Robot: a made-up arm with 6 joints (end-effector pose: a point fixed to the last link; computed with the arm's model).
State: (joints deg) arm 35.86 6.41 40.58 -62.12 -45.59 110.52
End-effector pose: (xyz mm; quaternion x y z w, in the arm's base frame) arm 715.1 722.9 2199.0 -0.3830 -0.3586 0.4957 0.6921
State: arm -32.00 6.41 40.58 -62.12 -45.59 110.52
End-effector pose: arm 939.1 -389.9 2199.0 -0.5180 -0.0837 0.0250 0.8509
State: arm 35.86 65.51 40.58 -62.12 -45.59 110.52
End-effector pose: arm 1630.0 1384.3 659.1 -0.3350 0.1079 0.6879 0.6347
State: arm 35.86 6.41 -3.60 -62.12 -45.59 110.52
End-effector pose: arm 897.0 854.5 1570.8 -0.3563 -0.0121 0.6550 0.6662
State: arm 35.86 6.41 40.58 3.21 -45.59 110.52
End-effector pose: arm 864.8 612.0 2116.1 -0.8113 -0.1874 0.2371 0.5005
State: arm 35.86 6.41 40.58 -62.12 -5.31 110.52
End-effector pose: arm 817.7 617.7 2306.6 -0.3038 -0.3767 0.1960 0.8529
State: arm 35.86 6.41 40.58 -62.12 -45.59 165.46
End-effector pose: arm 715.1 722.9 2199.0 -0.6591 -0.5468 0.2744 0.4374
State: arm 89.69 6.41 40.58 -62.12 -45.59 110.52
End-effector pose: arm -161.6 1003.9 2199.0 -0.1792 -0.4931 0.7553 0.3927
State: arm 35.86 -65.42 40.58 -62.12 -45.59 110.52
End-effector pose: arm -1087.2 -579.7 1738.0 -0.3080 -0.7898 0.0961 0.5217
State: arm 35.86 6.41 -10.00 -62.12 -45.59 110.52
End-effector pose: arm 889.2 848.8 1472.3 -0.3479 0.0394 0.6705 0.6541
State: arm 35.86 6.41 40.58 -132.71 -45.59 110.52
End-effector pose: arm 633.0 628.9 2378.2 0.2107 -0.4152 0.5975 0.6528
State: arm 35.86 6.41 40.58 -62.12 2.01 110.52
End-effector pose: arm 828.6 588.8 2320.2 -0.2850 -0.3750 0.1378 0.8713
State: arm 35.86 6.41 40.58 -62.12 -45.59 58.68
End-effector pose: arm 715.1 722.9 2199.0 -0.0420 -0.1059 0.6026 0.7899
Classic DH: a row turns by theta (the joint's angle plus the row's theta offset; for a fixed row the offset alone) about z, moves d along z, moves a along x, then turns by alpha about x. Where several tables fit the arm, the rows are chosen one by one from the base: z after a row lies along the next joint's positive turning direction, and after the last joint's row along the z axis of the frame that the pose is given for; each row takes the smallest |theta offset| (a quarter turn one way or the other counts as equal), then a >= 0, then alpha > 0; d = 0 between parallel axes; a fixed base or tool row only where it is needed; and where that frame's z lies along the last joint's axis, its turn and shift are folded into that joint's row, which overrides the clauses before.
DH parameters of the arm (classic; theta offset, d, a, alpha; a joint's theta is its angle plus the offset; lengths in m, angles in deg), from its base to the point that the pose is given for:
joint 1: 0 0.4334 0.2094 -90
joint 2: -90 0 1.1823 180
joint 3: 0 0 0.2055 -90
joint 4: 0 -0.6941 0 90
joint 5: 0 0 0 -90
joint 6: 90 -0.2645 0 90
tool (fixed): -90 0 0 0

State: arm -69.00 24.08 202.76 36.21 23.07 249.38
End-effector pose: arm -33.2 257.3 1245.4 -0.5947 -0.5390 0.5173 0.2972
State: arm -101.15 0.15 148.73 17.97 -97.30 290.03
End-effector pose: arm -16.0 337.6 1997.6 0.0399 -0.7182 -0.4385 0.5387
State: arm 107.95 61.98 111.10 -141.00 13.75 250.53
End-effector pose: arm -503.9 1683.8 1810.4 -0.3339 -0.6858 0.2792 0.5832
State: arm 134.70 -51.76 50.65 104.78 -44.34 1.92
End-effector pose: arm 940.0 -695.8 1973.5 0.1709 -0.3265 0.1947 0.9090
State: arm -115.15 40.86 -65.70 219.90 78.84 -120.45
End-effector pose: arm -480.7 -632.2 611.4 0.5113 0.6394 0.4594 0.3447
